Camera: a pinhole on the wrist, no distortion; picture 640 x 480 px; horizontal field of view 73.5 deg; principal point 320.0 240.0 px. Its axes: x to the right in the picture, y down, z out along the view. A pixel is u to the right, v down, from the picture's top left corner.
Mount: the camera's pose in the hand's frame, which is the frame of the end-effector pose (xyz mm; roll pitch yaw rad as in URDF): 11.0 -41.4 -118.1 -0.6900 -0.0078 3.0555
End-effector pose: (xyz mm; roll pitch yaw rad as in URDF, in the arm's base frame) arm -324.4 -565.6 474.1 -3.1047 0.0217 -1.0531
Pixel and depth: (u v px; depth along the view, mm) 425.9 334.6 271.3
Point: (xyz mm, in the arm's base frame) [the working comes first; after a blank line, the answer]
In the camera's frame: 67.0 59.9 271.3

-139.0 -374.6 431.6
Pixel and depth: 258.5 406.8 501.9
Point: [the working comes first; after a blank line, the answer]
In the camera's frame: -72.0 195.4 501.9

149.1 -343.9 348.2
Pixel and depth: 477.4 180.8 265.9
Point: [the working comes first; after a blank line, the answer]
In the camera's frame: 97.7 -36.7 265.9

-219.1 -391.8 371.6
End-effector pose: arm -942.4 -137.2 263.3 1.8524 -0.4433 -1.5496
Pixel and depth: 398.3 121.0 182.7
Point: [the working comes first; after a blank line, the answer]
In the camera's frame: 33.4 -50.7 182.7

-962.8 -167.0 137.3
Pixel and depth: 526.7 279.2 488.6
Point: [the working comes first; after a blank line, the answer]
In the camera's frame: 235.7 44.7 488.6

-1064.8 -91.5 -219.8
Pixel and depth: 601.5 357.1 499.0
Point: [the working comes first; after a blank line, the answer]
In the camera's frame: 327.8 136.4 499.0

-999.4 -23.4 -309.6
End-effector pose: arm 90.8 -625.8 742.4 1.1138 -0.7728 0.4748
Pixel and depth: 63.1 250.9 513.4
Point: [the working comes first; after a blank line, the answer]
In the camera's frame: -307.8 13.1 513.4

619.3 -824.0 771.0
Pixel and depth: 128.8 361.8 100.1
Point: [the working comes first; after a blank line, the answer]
In the camera's frame: -44.7 28.5 100.1

212.8 -568.0 673.6
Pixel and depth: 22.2 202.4 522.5
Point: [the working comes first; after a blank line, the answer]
In the camera's frame: -363.1 -45.8 522.5

636.5 -842.4 848.3
